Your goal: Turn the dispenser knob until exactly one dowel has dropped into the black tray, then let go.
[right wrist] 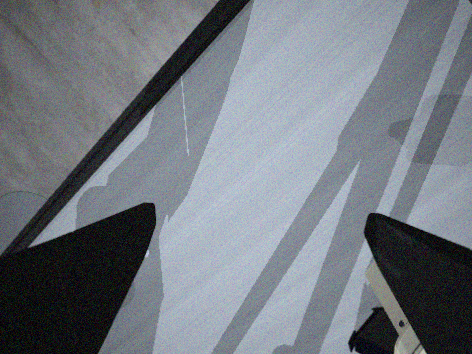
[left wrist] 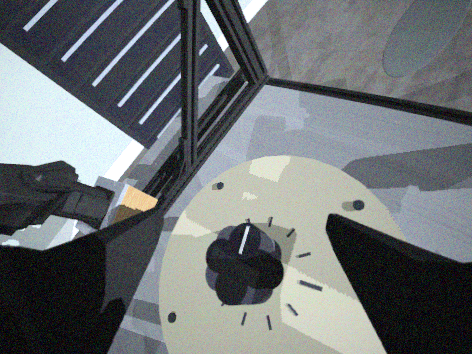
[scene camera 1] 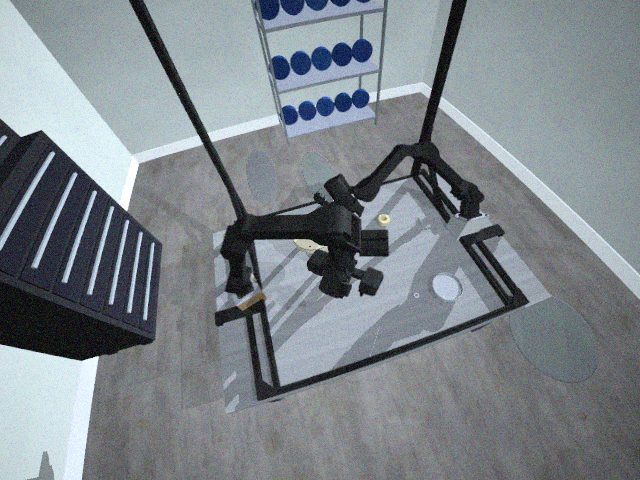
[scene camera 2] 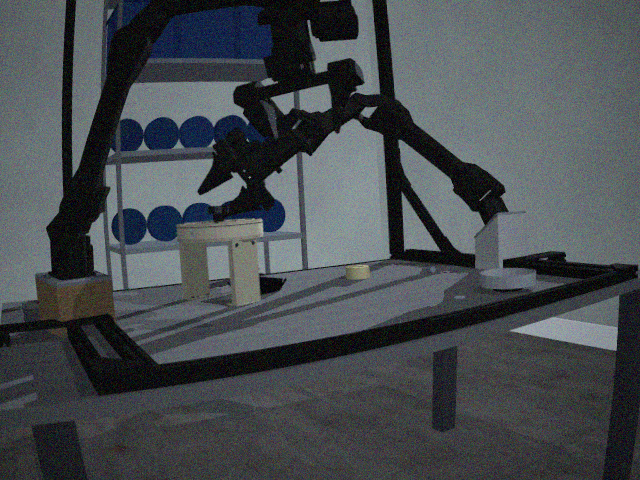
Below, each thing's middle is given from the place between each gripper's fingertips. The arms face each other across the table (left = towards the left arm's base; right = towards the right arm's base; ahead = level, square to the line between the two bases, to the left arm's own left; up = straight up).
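Scene:
From my left hand: white dish (scene camera 1: 447,287), 420 mm to the left, 350 mm ahead, 160 mm below. Cream dispenser (scene camera 2: 234,229), 20 mm ahead, 10 mm to the left, 30 mm below. Lobed knob (left wrist: 244,265), 20 mm ahead, 10 mm to the left, 30 mm below.
From my right hand: white dish, 390 mm to the left, 20 mm ahead, 250 mm below. Cream dispenser, 310 mm behind, 20 mm to the right, 120 mm below. Lobed knob, 310 mm behind, 20 mm to the right, 120 mm below.

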